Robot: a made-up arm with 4 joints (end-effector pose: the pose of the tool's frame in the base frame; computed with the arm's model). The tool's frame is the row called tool. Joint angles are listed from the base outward.
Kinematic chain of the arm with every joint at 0, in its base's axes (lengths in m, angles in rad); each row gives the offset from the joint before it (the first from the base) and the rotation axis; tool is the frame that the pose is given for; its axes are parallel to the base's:
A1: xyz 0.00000 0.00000 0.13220 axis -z
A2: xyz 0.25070 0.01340 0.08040 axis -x
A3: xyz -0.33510 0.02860 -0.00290 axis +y
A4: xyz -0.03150 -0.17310 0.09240 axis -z
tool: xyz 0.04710 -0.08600 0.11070
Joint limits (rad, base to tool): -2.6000..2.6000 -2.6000..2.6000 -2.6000..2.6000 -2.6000..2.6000
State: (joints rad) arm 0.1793 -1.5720 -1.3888 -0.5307
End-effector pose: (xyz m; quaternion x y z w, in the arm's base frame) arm -0.2831 -0.0219 0.0177 0.3526 -0.6130 -0.3509 0.6138
Working (the frame after each row of the table, in the pose's form):
after A1: 0.0000 0.0000 0.1322 0.0000 0.0000 -0.0895 0.9960
after A2: 0.2491 -0.0315 0.2126 0.7047 -0.0633 -0.0633 0.7038
after A3: -0.0801 0.0311 0.2412 0.5010 -0.4991 -0.4996 0.5003
after A4: -0.1726 0.0625 0.0681 0.3526 -0.6130 -0.3509 0.6138

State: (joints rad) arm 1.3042 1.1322 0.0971 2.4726
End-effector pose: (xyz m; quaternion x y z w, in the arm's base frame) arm 0.1047 0.2213 0.3984 0.4695 0.2613 0.7927 0.2880
Working (the frame after each row of the table, in the pose's form):
after A1: 0.0000 0.0000 0.1322 0.0000 0.0000 -0.6069 0.7948
after A2: 0.0790 -0.2383 0.2126 -0.4263 0.3255 -0.5122 0.6708
after A3: -0.0001 0.0875 0.1855 -0.4009 0.3577 -0.5323 0.6542
after A4: 0.0060 0.1124 0.3825 0.4695 0.2613 0.7927 0.2880

